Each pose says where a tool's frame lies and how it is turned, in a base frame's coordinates. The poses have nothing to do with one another.
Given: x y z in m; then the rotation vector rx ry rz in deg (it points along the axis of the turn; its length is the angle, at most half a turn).
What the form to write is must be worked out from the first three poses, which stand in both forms.
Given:
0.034, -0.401, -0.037, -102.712, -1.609, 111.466
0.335, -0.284, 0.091, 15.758, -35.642, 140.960
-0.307, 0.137, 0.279, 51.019, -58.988, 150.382
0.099, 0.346, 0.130, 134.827, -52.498, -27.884
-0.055, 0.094, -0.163, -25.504, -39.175, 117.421
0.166, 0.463, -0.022, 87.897, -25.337, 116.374
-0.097, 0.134, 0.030, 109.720, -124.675, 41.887
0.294, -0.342, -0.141, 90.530, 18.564, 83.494
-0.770, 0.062, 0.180, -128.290, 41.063, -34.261
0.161, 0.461, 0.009, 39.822, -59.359, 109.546
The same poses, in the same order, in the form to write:
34, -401, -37, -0.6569, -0.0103, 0.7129, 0.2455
335, -284, 91, 0.1031, -0.2332, 0.9223, 0.2903
-307, 137, 279, 0.2999, -0.3467, 0.8839, 0.0923
99, 346, 130, 0.8781, -0.3419, -0.1816, 0.2811
-55, 94, -163, -0.1801, -0.2767, 0.8292, 0.4510
166, 463, -22, 0.5708, -0.1645, 0.7558, 0.2754
-97, 134, 30, 0.6387, -0.7258, 0.2438, 0.0760
294, -342, -141, 0.6434, 0.1319, 0.5934, 0.4653
-770, 62, 180, -0.8645, 0.2767, -0.2309, 0.3503
161, 461, 9, 0.2768, -0.4126, 0.7615, 0.4163

